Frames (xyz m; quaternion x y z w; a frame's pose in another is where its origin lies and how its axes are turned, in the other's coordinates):
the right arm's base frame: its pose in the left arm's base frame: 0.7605 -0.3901 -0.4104 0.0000 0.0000 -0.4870 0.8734
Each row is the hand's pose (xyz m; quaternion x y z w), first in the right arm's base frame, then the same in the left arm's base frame.
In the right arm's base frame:
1: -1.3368 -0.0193 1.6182 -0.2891 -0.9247 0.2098 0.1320
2: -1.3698 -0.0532 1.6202 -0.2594 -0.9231 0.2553 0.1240
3: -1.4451 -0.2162 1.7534 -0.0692 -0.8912 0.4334 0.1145
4: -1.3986 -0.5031 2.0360 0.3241 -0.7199 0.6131 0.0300
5: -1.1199 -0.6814 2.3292 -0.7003 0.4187 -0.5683 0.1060
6: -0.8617 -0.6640 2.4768 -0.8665 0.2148 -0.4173 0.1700
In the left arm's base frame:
1: 0.0414 0.7370 1.2078 -0.7028 -0.6668 0.1190 0.2175
2: -0.0048 0.7472 1.2098 -0.6761 -0.6799 0.1626 0.2326
3: -0.1831 0.7256 1.3430 -0.4945 -0.7447 0.3228 0.3111
4: -0.4027 0.5352 1.6256 -0.0675 -0.7866 0.5208 0.3248
5: -0.4079 0.2044 1.9188 0.4077 -0.7068 0.5480 0.1842
6: -0.2573 -0.0061 2.0664 0.6522 -0.6096 0.4473 0.0547

